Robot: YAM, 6 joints.
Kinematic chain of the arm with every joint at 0, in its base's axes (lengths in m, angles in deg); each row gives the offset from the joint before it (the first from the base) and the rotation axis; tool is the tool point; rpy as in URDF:
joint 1: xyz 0 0 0.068 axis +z
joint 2: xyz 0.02 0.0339 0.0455 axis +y
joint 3: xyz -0.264 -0.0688 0 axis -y
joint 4: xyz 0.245 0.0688 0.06 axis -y
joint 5: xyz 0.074 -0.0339 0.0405 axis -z
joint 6: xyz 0.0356 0 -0.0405 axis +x
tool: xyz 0 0 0 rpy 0 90 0
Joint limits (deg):
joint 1: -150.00..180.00
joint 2: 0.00..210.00
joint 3: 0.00..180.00
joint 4: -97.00..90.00
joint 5: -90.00..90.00
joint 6: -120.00..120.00
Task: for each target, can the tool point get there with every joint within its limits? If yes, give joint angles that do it. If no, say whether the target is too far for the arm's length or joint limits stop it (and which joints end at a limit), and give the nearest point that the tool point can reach.
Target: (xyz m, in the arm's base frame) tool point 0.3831 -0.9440 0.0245
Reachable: no: too far | nearest point 0.2419 -0.5961 0.0580 | short by 0.377 m
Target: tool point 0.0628 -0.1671 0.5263
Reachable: yes | joints -61.62 57.95 78.16 8.53 42.86 83.80
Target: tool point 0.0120 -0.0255 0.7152
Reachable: yes | joints 11.47 78.21 142.83 31.42 50.29 36.47
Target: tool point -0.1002 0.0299 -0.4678
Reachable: no: joint limits stop it (at a limit: joint 2) | nearest point -0.1324 0.0395 -0.3631 | short by 0.110 m
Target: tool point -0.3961 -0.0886 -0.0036
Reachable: no: joint limits stop it (at a limit: joint 1) | nearest point -0.3961 -0.0356 -0.0036 | short by 0.053 m
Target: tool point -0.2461 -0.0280 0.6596
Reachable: yes | joints 10.92 57.72 146.77 43.29 -32.48 99.08
